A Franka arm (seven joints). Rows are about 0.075 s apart.
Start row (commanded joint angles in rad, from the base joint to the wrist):
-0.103 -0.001 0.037 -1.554 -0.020 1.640 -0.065
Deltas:
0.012 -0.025 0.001 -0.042 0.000 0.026 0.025
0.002 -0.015 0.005 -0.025 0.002 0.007 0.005
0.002 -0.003 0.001 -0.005 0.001 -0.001 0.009
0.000 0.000 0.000 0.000 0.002 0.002 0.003
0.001 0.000 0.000 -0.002 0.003 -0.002 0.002
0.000 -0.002 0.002 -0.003 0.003 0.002 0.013
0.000 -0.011 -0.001 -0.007 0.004 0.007 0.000
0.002 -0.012 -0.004 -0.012 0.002 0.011 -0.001
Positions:
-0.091 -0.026 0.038 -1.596 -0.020 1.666 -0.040
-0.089 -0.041 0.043 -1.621 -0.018 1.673 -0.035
-0.087 -0.044 0.044 -1.626 -0.017 1.672 -0.026
-0.087 -0.044 0.044 -1.626 -0.015 1.674 -0.023
-0.086 -0.044 0.044 -1.628 -0.012 1.672 -0.021
-0.086 -0.046 0.046 -1.631 -0.009 1.674 -0.008
-0.086 -0.057 0.045 -1.638 -0.005 1.681 -0.008
-0.084 -0.069 0.041 -1.650 -0.003 1.692 -0.009

